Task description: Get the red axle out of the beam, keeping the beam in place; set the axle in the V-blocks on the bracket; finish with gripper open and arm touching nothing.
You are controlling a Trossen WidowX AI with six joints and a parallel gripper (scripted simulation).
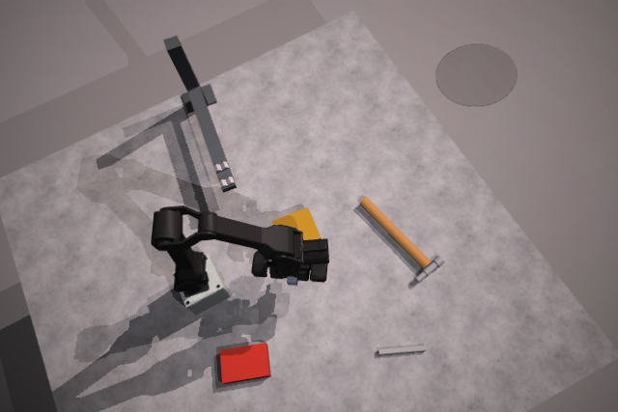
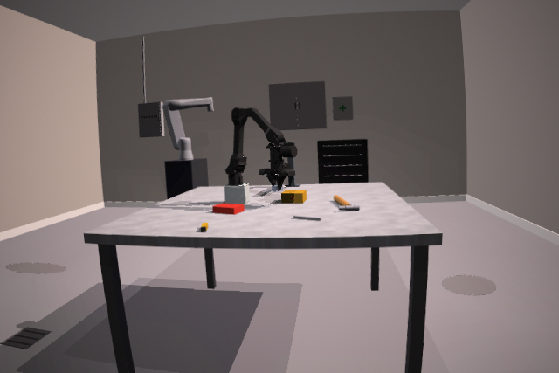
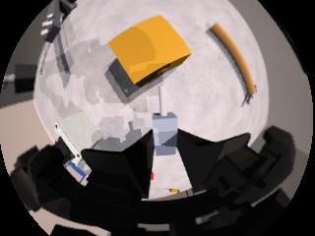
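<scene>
My gripper tip is 4 cm short of the orange block, 13 cm to the right of it and 5 cm above it. Also, from my gripper tip: red block (19 cm behind, 16 cm to the right, 6 cm below); then grey-blue block (1 cm ahead, 2 cm to the left, 1 cm above); then thin grey rod (20 cm ahead, 26 cm to the right, 7 cm below).
</scene>
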